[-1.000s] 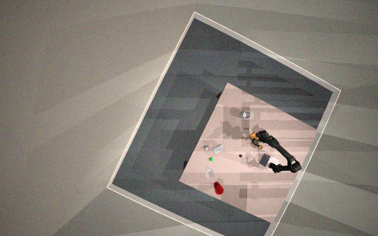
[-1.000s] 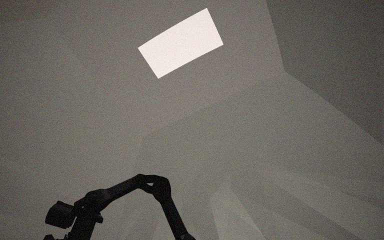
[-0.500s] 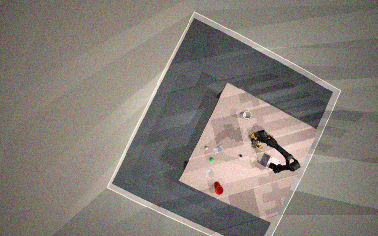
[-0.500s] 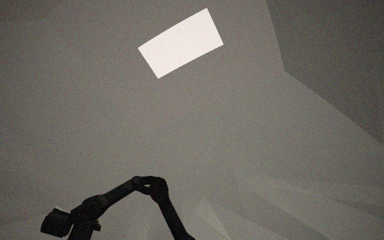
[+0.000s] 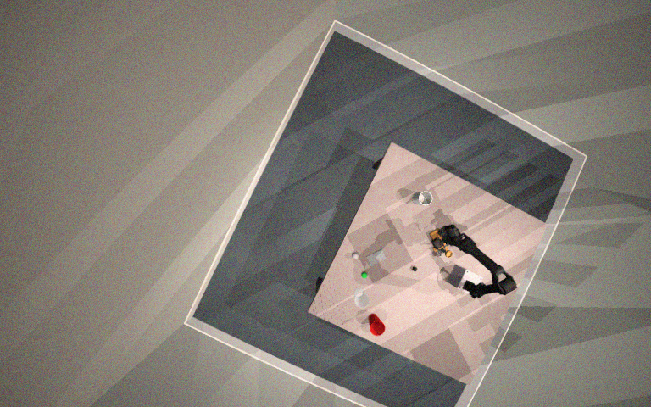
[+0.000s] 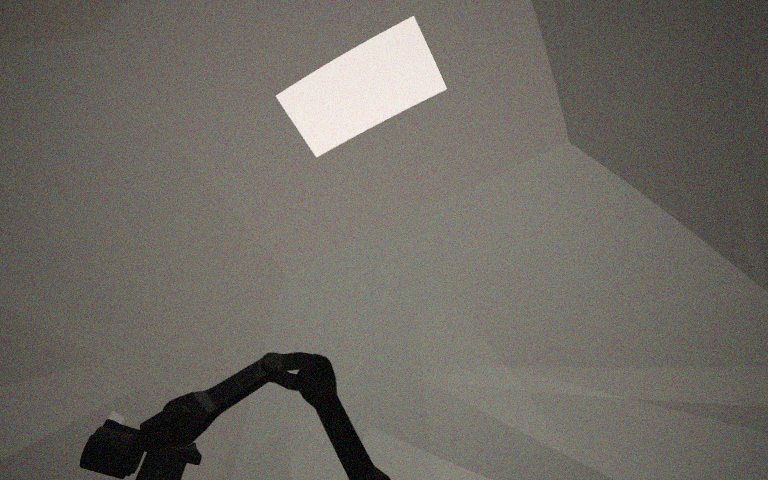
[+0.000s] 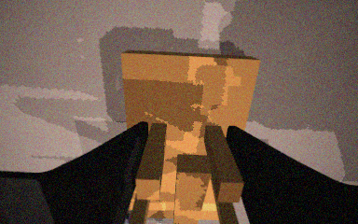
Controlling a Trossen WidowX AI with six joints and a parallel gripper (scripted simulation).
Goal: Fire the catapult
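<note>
My gripper tip is now 50 mm below the catapult frame, 40 mm past it and 30 mm to the right of it. Round my gripper tip: orange wooden catapult: 60 mm to the left, 50 mm behind, 20 mm above; white mug: 220 mm ahead, 180 mm to the right; dark ball: 270 mm to the left, 50 mm ahead, 20 mm below.
</note>
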